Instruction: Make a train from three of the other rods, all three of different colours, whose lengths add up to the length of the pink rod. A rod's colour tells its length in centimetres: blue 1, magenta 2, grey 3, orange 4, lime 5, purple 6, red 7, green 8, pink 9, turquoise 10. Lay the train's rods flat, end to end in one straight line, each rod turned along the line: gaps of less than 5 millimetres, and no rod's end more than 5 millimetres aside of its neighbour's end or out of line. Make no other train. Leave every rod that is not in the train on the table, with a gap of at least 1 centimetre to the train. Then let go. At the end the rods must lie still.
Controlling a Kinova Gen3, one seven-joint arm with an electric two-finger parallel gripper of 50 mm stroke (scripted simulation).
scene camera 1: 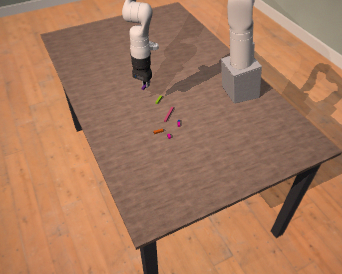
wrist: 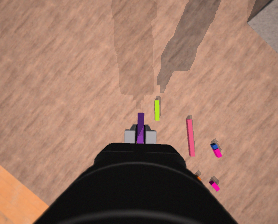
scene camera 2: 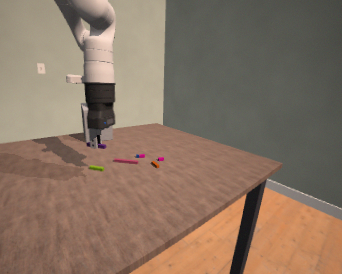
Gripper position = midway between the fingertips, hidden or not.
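My gripper [scene camera 2: 96, 146], also [wrist: 140, 130], visible.
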